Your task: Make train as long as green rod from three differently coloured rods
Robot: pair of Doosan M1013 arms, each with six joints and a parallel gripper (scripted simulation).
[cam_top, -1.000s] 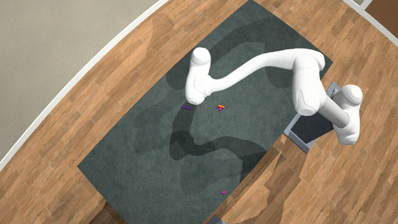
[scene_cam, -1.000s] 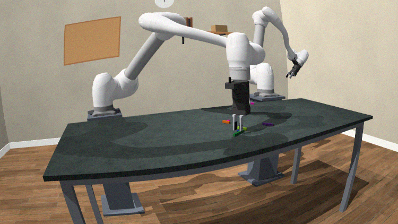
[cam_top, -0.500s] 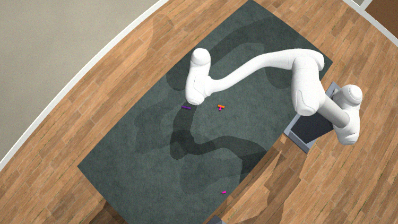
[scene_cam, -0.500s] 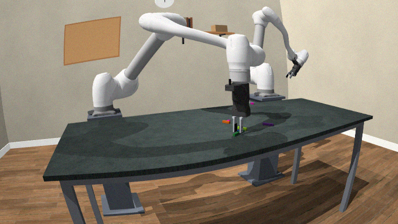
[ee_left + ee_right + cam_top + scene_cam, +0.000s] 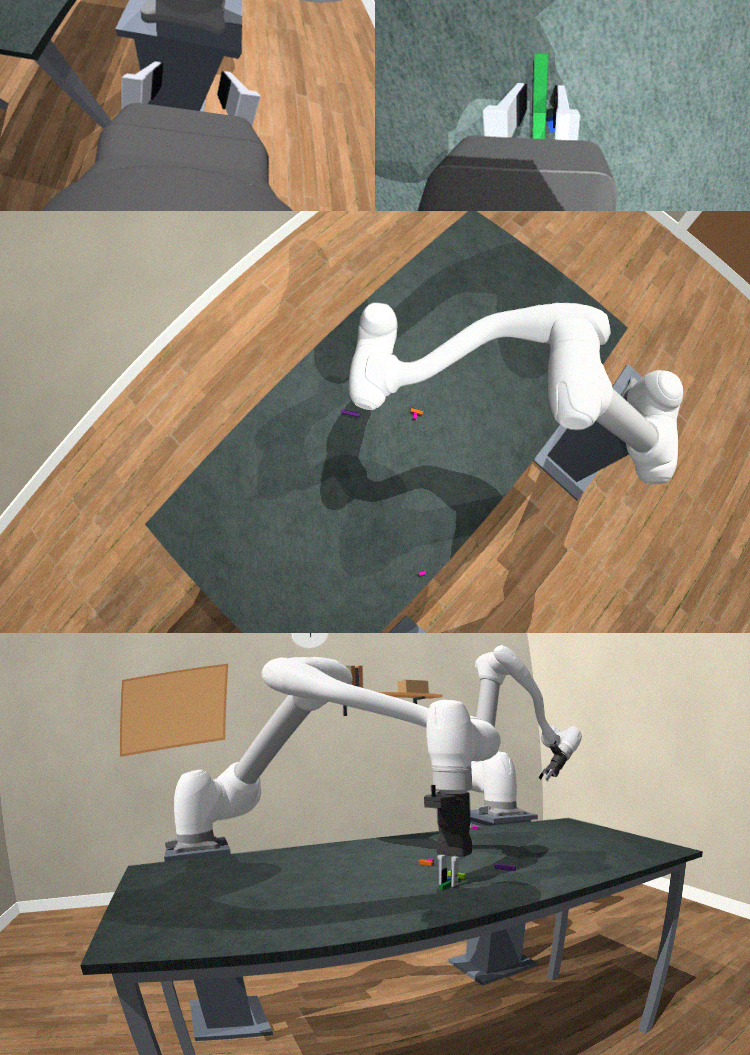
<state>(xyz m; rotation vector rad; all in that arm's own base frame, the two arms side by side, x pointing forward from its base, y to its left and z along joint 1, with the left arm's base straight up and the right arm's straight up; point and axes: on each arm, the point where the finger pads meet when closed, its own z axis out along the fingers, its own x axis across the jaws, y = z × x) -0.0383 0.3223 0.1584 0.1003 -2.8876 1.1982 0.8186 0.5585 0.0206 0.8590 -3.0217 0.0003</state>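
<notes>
The green rod is 20 mm below my right hand. Also, from my right hand: blue rod (20 mm below, 20 mm behind, 10 mm to the left); purple rod (200 mm to the left, 40 mm behind, 20 mm below); lime rod (60 mm to the left, 50 mm behind, 20 mm below).
</notes>
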